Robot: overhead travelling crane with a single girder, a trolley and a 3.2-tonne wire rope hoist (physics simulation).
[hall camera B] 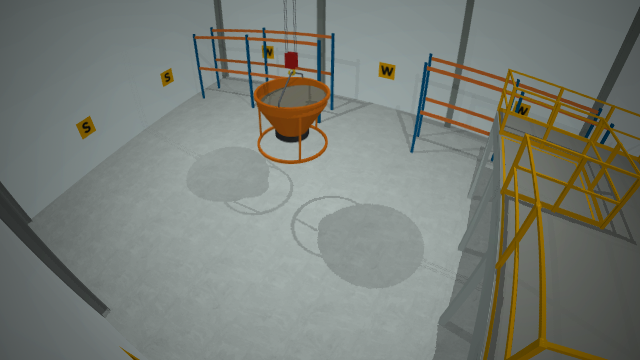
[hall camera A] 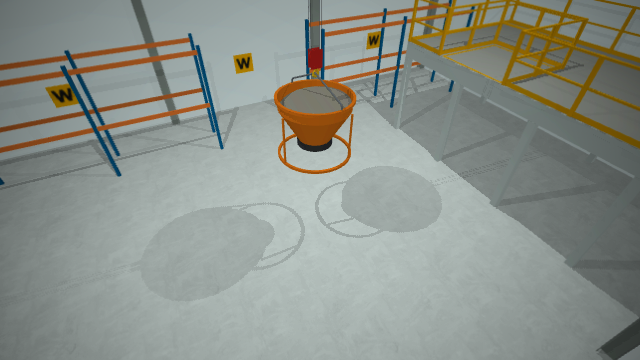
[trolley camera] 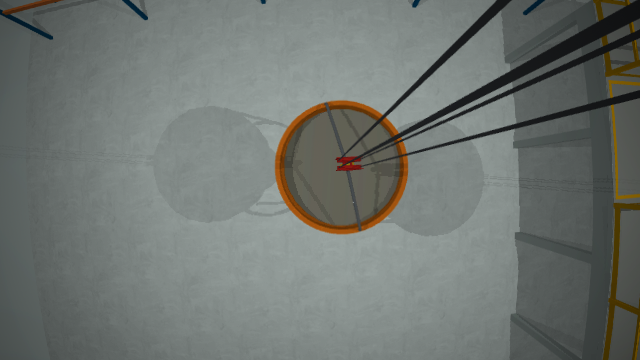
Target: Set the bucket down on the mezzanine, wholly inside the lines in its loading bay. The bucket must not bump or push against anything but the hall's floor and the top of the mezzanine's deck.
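The orange bucket (hall camera A: 315, 122) (hall camera B: 292, 118) (trolley camera: 320, 165), filled with grey material, hangs upright above the hall floor, its two shadows apart from its base ring. My gripper, the hook (hall camera A: 315, 73) (hall camera B: 292, 72) (trolley camera: 349, 164) under the red block, is shut on the bucket's bail. The mezzanine deck (hall camera A: 465, 56) (hall camera B: 590, 280) (trolley camera: 627, 240) lies to the right of the bucket, with a gap between them. Yellow bay lines (trolley camera: 613, 140) show on the deck at the right edge of the trolley view, partly cut off. The bucket's exact height against the deck is hard to tell.
Yellow railings (hall camera A: 588, 85) (hall camera B: 542, 280) stand along the deck's edges, with a gated frame near the bay. A blue and orange rack (hall camera A: 210, 100) (hall camera B: 249, 70) and a second rack (hall camera A: 398, 62) (hall camera B: 419, 105) stand by the W wall.
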